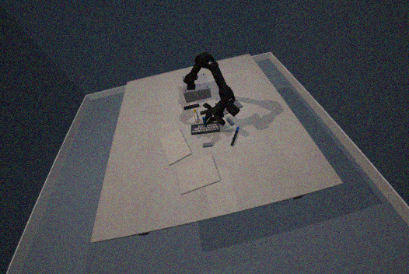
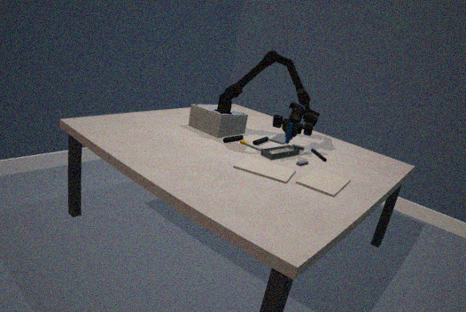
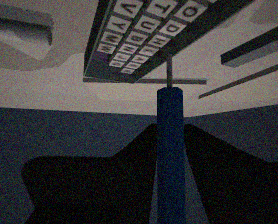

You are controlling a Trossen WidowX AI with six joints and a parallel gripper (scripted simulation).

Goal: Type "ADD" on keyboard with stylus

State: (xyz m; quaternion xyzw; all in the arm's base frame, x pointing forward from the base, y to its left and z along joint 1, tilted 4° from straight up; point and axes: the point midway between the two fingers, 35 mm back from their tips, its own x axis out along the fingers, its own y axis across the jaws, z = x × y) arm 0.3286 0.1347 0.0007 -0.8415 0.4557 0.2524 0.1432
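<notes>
The blue stylus lies 10 mm below my gripper tip. The rest, counted from my gripper tip: stylus tip: 50 mm below; white-and-yellow marker: 150 mm behind, 80 mm to the right, 80 mm below; small grey block: 110 mm ahead, 80 mm below, 10 mm to the left.
</notes>
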